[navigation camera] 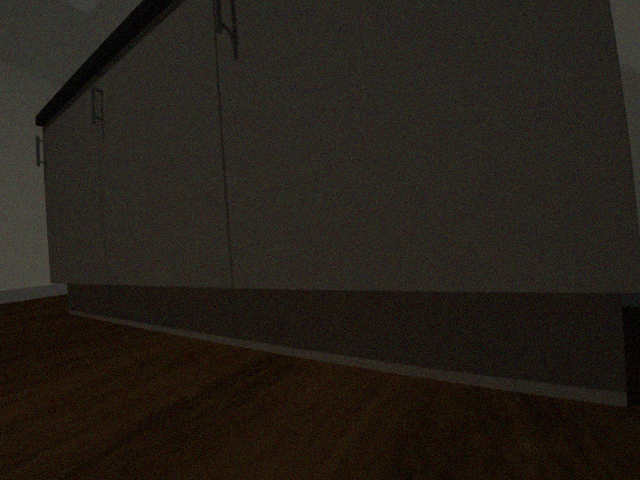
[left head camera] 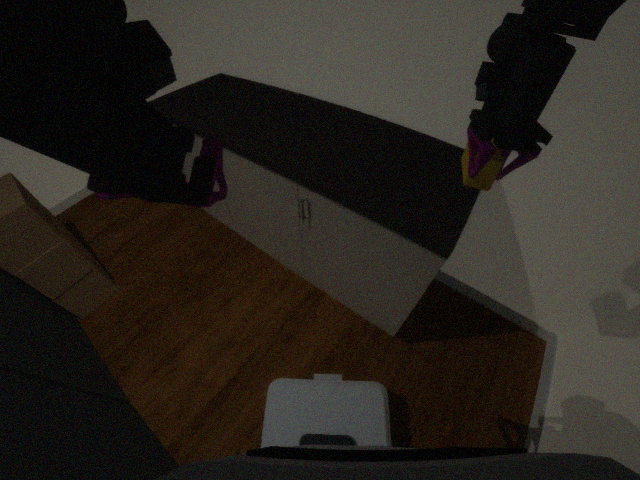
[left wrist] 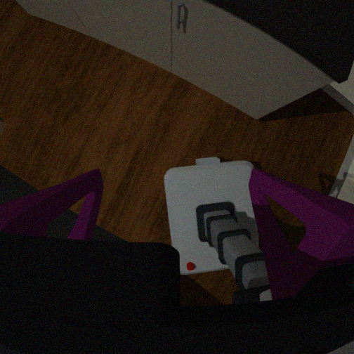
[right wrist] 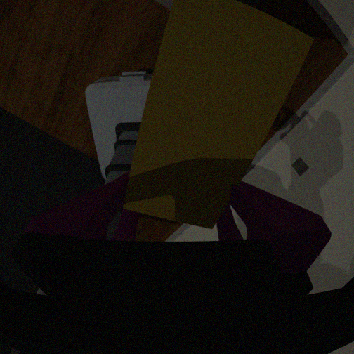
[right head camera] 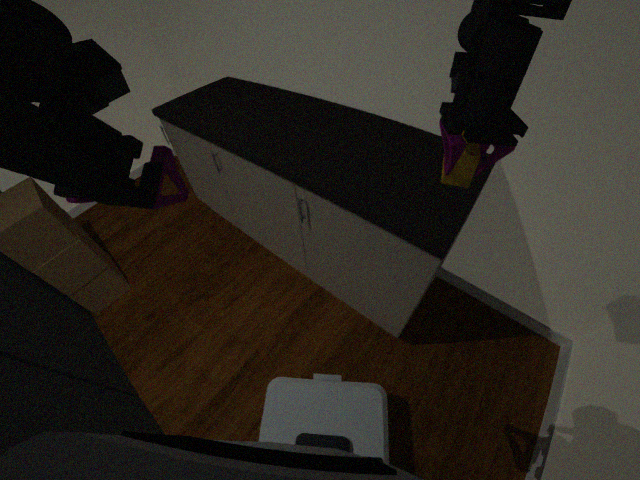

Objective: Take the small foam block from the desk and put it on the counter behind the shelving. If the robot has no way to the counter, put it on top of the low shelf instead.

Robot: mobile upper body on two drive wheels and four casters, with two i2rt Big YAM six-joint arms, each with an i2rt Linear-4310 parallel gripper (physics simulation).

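Places are measured from the left arm's base along level axes (x up, y back, z right), in metres.
Pixels of known places: left gripper, between the fingertips: (left head camera: pixel 191 191) (right head camera: pixel 157 193); right gripper, between the fingertips: (left head camera: pixel 482 177) (right head camera: pixel 460 173).
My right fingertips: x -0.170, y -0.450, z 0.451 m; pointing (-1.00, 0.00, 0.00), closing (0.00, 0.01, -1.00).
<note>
For each thing: its top centre in the pictures, then the offset to it from my right fingertips. "spot": a spot on its surface instead. Level surfaces: height alone.
- yellow foam block, centre of its top: (right head camera: pixel 466 139) (left head camera: pixel 487 145) dx +0.037, dy -0.043, dz +0.010 m
- dark counter top, height of its surface: dx -0.330 m
- brown box-like piece, a spot on its surface: (left head camera: pixel 46 248) spot: dx -0.685, dy -0.292, dz -1.708 m
A yellow foam block (left head camera: pixel 481 173) (right head camera: pixel 457 173) (right wrist: pixel 210 100) is held tilted between the fingers of my right gripper (left head camera: pixel 498 162) (right head camera: pixel 473 157) (right wrist: pixel 176 175). In both head views the block overlaps the right end of the dark counter top (left head camera: pixel 330 139) (right head camera: pixel 320 144); its height above it is hard to tell. The counter has pale cabinet doors (navigation camera: pixel 387 155), close in front in the navigation view. My left gripper (left wrist: pixel 175 176) is open and empty; in the left head view its purple finger shows in front of the counter's left part.
The robot's white base (left head camera: pixel 325 408) (right head camera: pixel 325 403) (left wrist: pixel 210 185) is at the bottom centre. A brown box-like piece (left head camera: pixel 46 248) (right head camera: pixel 67 253) stands at the left. A dark grey surface (left head camera: pixel 62 382) (right head camera: pixel 56 377) fills the lower left. Walls stand behind the counter and at the right.
</note>
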